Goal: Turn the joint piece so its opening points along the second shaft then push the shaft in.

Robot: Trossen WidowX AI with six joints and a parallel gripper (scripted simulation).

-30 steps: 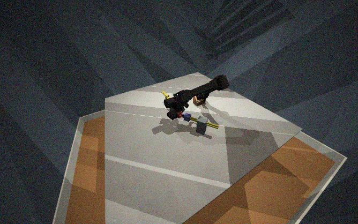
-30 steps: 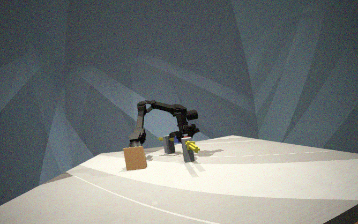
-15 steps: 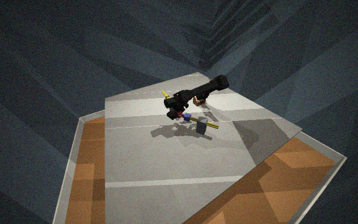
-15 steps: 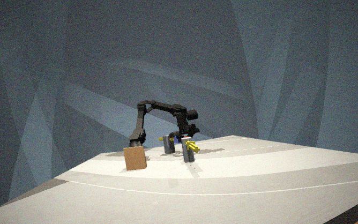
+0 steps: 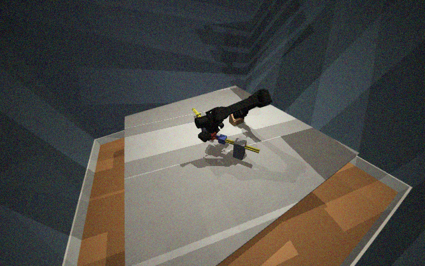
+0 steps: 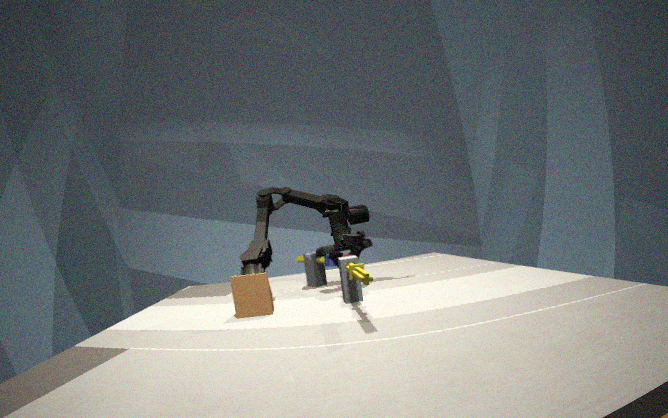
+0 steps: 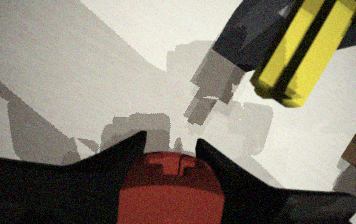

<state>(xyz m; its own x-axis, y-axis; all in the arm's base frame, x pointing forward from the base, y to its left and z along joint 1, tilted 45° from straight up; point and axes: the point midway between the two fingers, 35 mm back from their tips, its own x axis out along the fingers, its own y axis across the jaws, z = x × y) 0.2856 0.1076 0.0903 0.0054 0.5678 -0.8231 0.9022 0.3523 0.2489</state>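
My gripper tip is 4 cm below the red joint piece, 2 cm to the right of it and 1 cm past it.
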